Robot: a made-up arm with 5 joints.
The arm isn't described. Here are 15 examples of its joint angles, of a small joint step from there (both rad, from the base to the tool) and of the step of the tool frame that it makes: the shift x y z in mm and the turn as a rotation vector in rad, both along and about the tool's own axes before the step.
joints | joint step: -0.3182 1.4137 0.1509 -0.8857 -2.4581 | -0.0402 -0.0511 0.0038 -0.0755 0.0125
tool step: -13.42 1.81 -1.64 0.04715 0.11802 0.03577
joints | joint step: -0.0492 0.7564 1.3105 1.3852 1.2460 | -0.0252 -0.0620 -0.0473 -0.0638 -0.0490
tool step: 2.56 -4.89 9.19 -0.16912 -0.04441 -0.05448
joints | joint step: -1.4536 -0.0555 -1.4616 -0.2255 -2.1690 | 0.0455 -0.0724 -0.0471 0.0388 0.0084
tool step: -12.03 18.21 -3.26 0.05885 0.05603 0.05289
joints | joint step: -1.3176 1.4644 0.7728 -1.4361 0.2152 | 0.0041 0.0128 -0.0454 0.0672 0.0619
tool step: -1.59 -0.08 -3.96 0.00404 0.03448 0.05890
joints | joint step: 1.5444 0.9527 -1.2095 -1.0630 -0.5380 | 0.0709 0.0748 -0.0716 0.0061 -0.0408
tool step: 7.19 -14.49 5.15 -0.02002 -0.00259 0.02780
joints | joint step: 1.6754 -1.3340 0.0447 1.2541 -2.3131 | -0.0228 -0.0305 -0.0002 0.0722 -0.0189
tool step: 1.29 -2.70 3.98 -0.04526 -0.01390 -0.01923
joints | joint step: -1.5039 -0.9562 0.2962 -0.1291 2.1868 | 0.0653 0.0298 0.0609 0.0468 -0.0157
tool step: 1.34 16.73 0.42 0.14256 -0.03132 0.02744
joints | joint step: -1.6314 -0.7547 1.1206 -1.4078 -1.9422 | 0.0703 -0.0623 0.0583 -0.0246 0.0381
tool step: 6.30 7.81 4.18 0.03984 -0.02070 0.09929
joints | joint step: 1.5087 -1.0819 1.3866 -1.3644 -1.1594 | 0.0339 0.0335 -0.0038 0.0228 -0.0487
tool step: 2.66 -4.25 1.11 -0.05528 0.00106 -0.01956
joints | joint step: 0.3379 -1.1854 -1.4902 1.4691 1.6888 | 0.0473 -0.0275 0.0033 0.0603 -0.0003
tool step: 4.67 0.05 4.75 0.03723 0.01511 0.04359
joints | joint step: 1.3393 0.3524 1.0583 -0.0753 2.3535 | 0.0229 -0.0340 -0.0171 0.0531 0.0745
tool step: -4.31 -0.72 1.80 0.00514 0.00242 0.05223
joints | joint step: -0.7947 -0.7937 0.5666 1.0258 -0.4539 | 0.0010 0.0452 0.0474 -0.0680 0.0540
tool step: -2.69 -1.64 -9.28 -0.01188 0.02156 0.05327
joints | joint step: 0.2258 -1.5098 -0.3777 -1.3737 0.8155 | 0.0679 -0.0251 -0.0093 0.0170 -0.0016
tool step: 7.41 3.04 -5.02 0.03647 -0.05922 -0.01029
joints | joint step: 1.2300 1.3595 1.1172 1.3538 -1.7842 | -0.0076 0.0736 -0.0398 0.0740 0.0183
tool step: 0.25 -0.96 -0.19 -0.10297 -0.03240 0.01314
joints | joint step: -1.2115 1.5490 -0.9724 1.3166 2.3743 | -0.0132 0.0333 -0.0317 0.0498 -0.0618
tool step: 3.09 -0.39 -2.44 0.04150 -0.03067 -0.04938
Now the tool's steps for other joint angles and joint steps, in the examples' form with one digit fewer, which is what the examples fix.
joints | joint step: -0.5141 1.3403 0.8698 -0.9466 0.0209 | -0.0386 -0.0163 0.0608 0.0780 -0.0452
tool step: -7.2 2.1 5.1 0.0032 0.1228 -0.0077
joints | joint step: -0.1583 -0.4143 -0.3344 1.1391 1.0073 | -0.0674 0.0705 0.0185 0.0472 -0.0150
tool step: 4.6 11.8 -13.3 0.1460 0.0298 0.0149
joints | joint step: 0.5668 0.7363 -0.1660 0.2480 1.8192 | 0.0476 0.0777 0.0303 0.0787 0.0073
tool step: -5.9 22.5 -6.8 0.1887 -0.0091 -0.0304
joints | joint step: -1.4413 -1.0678 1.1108 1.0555 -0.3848 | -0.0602 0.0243 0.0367 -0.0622 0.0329
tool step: -3.9 6.2 -5.5 0.0256 0.0100 0.0865
